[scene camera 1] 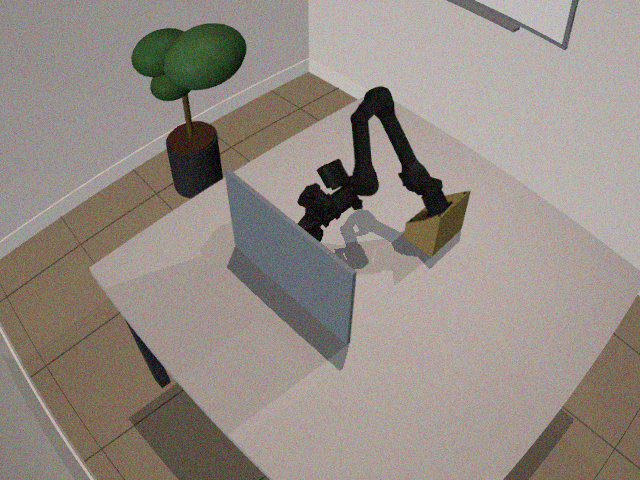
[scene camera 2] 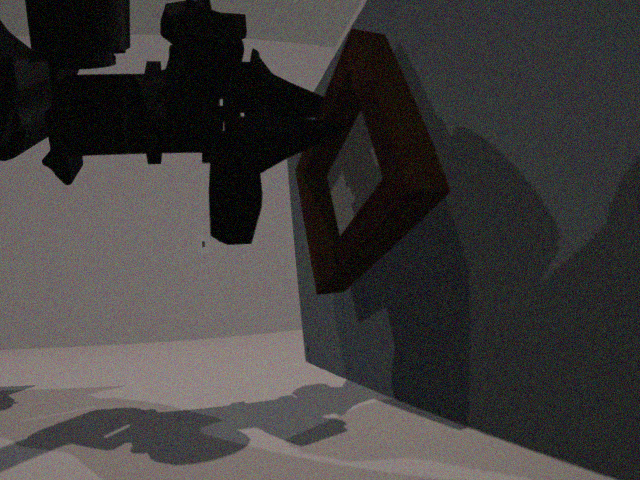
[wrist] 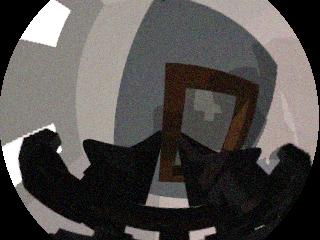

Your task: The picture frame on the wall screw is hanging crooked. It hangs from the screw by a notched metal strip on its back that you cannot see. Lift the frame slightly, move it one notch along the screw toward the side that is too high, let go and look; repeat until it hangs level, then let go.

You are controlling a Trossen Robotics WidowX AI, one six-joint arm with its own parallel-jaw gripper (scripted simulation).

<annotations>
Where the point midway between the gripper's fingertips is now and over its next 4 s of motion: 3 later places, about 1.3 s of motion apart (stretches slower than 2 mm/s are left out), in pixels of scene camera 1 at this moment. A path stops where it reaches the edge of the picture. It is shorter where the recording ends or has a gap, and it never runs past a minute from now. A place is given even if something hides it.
My gripper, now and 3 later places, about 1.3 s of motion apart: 292,234; 332,199; 326,210; 303,227
</annotations>
